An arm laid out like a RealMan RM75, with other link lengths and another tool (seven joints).
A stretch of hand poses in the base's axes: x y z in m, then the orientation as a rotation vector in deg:
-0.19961, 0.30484, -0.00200, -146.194, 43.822, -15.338
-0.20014, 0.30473, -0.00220, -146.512, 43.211, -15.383
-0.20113, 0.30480, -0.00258, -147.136, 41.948, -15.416
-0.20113, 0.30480, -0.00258, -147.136, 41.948, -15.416
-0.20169, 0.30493, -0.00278, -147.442, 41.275, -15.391
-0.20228, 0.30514, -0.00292, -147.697, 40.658, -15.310
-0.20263, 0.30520, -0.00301, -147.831, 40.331, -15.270
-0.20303, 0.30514, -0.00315, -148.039, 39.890, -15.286
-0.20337, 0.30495, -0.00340, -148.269, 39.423, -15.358
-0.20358, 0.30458, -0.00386, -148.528, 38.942, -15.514
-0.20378, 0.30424, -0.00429, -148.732, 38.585, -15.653
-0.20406, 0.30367, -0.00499, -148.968, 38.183, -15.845
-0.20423, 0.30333, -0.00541, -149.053, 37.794, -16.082
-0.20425, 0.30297, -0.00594, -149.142, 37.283, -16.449
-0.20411, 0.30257, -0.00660, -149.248, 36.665, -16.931
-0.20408, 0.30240, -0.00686, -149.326, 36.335, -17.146
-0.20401, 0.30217, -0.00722, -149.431, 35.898, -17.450
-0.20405, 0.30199, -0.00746, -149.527, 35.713, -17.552
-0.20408, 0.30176, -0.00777, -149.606, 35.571, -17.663
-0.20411, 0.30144, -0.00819, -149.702, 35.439, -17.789
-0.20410, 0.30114, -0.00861, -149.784, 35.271, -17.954
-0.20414, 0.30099, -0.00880, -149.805, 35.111, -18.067
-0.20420, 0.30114, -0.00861, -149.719, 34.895, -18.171
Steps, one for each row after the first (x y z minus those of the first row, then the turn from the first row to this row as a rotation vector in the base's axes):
-0.00053, -0.00011, -0.00020, -0.212, -0.078, 0.457
-0.00152, -0.00004, -0.00058, -0.610, -0.208, 1.407
-0.00152, -0.00004, -0.00058, -0.610, -0.208, 1.407
-0.00208, 0.00009, -0.00078, -0.790, -0.256, 1.916
-0.00267, 0.00030, -0.00092, -0.917, -0.269, 2.389
-0.00302, 0.00036, -0.00101, -0.985, -0.278, 2.639
-0.00342, 0.00030, -0.00115, -1.123, -0.327, 2.967
-0.00376, 0.00011, -0.00140, -1.294, -0.411, 3.304
-0.00397, -0.00026, -0.00186, -1.515, -0.543, 3.640
-0.00417, -0.00060, -0.00229, -1.698, -0.652, 3.885
-0.00445, -0.00117, -0.00299, -1.921, -0.796, 4.156
-0.00462, -0.00151, -0.00341, -2.019, -1.011, 4.393
-0.00464, -0.00187, -0.00394, -2.144, -1.336, 4.693
-0.00450, -0.00227, -0.00460, -2.307, -1.753, 5.048
-0.00447, -0.00244, -0.00486, -2.403, -1.942, 5.248
-0.00440, -0.00267, -0.00522, -2.539, -2.203, 5.508
-0.00444, -0.00285, -0.00546, -2.637, -2.280, 5.628
-0.00447, -0.00308, -0.00577, -2.727, -2.358, 5.714
-0.00450, -0.00340, -0.00619, -2.838, -2.439, 5.793
-0.00449, -0.00370, -0.00661, -2.944, -2.556, 5.888
-0.00453, -0.00385, -0.00680, -2.980, -2.658, 5.981
-0.00459, -0.00370, -0.00661, -2.907, -2.800, 6.105

